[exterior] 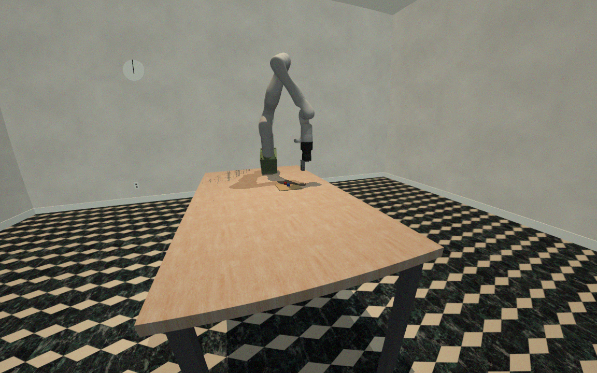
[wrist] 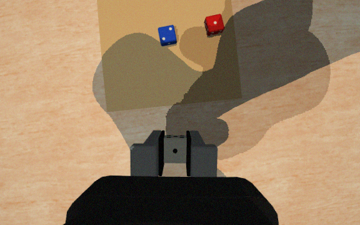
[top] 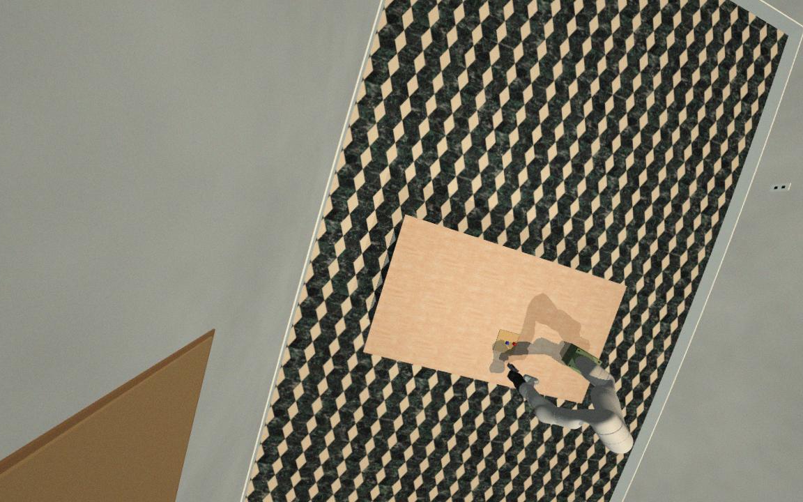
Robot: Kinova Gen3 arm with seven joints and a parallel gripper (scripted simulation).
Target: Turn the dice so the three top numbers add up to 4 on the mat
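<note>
Right now my hand is 10 cm to the left of the blue die, 10 cm above it and 1 cm past it. From my hand the other things lie so: tan mat 11 cm below, 10 cm to the right, 1 cm behind; red die 10 cm to the right, 10 cm below, 5 cm behind; white die 1 cm below.
</note>
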